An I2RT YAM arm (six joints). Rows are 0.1 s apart.
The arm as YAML. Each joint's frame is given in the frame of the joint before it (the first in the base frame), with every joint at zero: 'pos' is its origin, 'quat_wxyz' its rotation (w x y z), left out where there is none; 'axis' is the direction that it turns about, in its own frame. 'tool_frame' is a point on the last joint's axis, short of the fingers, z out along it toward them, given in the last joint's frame.
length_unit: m
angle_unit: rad
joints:
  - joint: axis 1
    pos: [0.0, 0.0, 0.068]
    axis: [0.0, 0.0, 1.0]
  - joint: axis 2
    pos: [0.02, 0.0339, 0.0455]
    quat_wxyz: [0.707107, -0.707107, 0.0, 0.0]
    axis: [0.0, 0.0, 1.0]
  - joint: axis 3
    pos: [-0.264, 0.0, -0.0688]
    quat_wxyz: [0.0, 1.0, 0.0, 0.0]
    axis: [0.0, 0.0, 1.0]
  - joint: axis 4
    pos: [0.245, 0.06, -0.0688]
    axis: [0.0, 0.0, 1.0]
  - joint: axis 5
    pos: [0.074, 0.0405, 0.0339]
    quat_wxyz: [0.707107, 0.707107, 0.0, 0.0]
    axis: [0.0, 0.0, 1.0]
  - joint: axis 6
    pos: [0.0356, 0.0, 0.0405]
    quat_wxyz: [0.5, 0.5, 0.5, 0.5]
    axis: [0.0, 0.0, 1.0]
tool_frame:
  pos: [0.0, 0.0, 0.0]
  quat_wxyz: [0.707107, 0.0, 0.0, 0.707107]
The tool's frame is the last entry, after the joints.
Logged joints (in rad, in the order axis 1, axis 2, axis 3, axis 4, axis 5, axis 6), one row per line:
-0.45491, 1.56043, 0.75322, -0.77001, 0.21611, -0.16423
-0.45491, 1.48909, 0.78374, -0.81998, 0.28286, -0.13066
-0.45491, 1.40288, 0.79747, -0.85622, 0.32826, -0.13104
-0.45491, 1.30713, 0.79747, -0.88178, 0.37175, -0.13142
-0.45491, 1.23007, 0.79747, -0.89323, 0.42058, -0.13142
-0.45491, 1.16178, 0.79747, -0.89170, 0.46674, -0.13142
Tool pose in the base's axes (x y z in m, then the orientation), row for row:
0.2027, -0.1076, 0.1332, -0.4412, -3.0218, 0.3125
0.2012, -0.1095, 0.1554, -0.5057, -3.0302, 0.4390
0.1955, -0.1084, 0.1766, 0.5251, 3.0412, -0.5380
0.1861, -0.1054, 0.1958, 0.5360, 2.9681, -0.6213
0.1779, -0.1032, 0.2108, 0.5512, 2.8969, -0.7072
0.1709, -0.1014, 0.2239, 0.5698, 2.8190, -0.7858
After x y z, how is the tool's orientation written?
As a rotation vector, in radians.
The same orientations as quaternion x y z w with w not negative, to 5 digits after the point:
-0.14363, -0.98373, 0.10173, 0.03590
-0.16292, -0.97626, 0.14144, 0.01914
0.16762, 0.97077, -0.17173, 0.00443
0.17397, 0.96338, -0.20166, 0.03107
0.18149, 0.95387, -0.23286, 0.05453
0.19050, 0.94249, -0.26272, 0.08000

